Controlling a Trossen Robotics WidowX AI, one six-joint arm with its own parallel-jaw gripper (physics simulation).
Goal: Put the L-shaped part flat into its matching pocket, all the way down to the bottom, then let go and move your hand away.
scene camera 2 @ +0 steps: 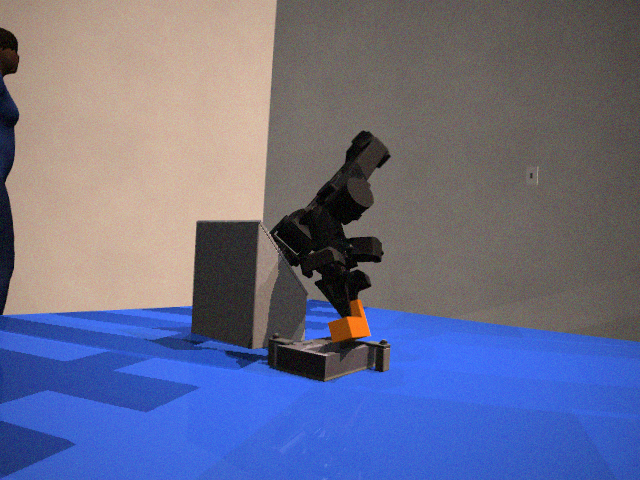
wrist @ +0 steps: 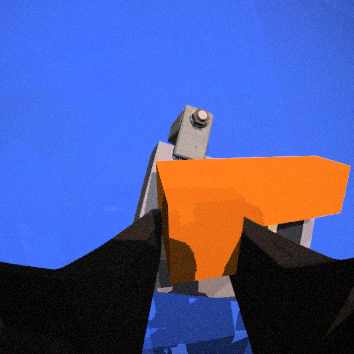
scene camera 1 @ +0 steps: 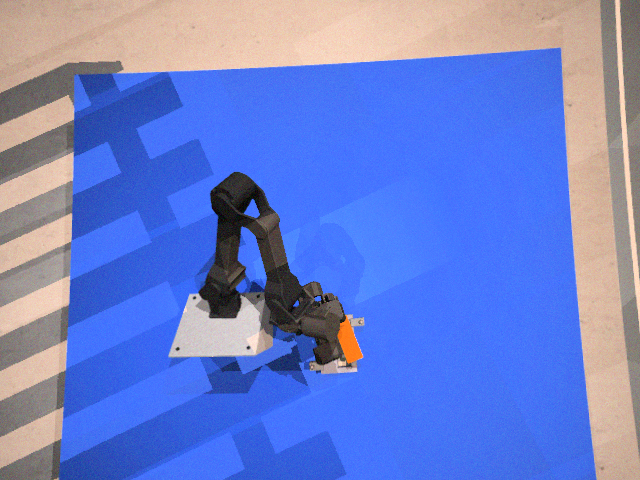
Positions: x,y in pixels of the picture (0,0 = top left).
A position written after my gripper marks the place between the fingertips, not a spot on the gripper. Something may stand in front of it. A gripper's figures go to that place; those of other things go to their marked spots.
Labels:
My gripper [scene camera 2: 351,322] is 0.79 m from the lens. An orange L-shaped part [scene camera 2: 353,328]: 0.71 m from the lens.

